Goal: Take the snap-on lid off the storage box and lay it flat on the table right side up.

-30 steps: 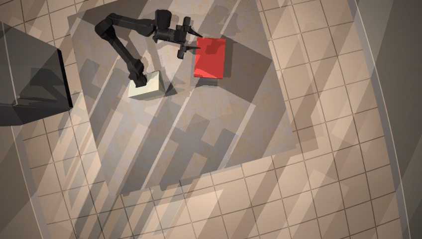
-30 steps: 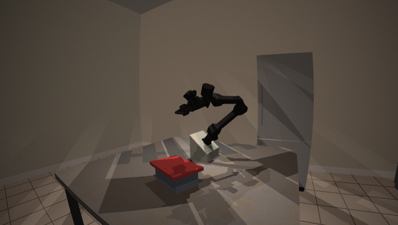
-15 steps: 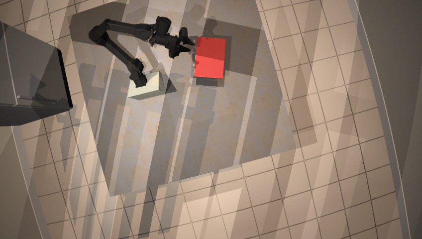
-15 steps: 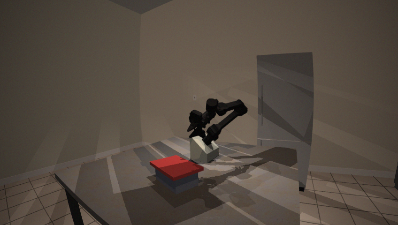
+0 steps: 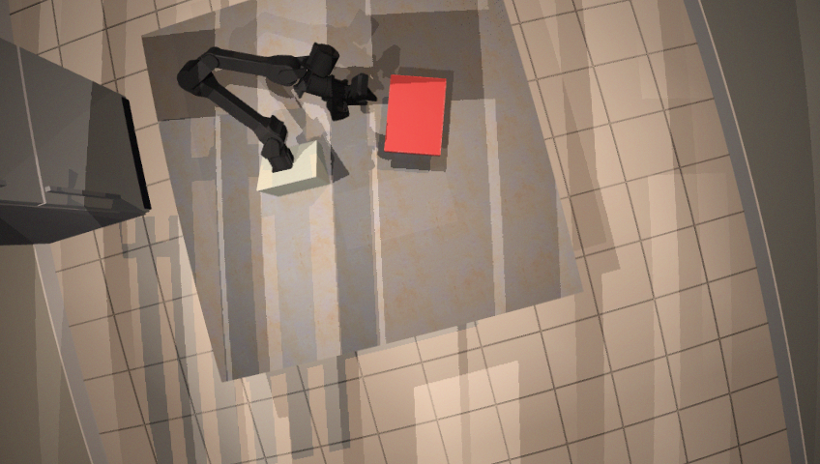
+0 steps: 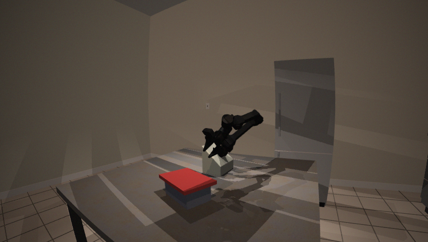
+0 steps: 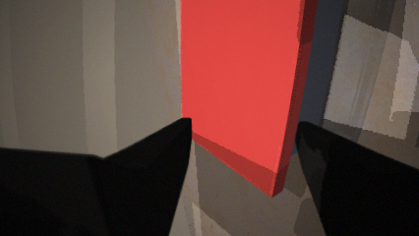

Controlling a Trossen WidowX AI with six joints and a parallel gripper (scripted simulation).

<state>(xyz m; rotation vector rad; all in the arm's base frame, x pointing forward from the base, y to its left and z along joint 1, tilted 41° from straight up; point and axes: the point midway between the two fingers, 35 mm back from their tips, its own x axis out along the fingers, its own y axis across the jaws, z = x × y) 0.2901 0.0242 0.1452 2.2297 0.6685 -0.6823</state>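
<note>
Right now my gripper tip is 12 cm short of the lid, 3 cm to the left of it and 10 cm above it. Also, from my gripper tip: blue-grey storage box: 12 cm ahead, 3 cm to the right, 15 cm below.
</note>
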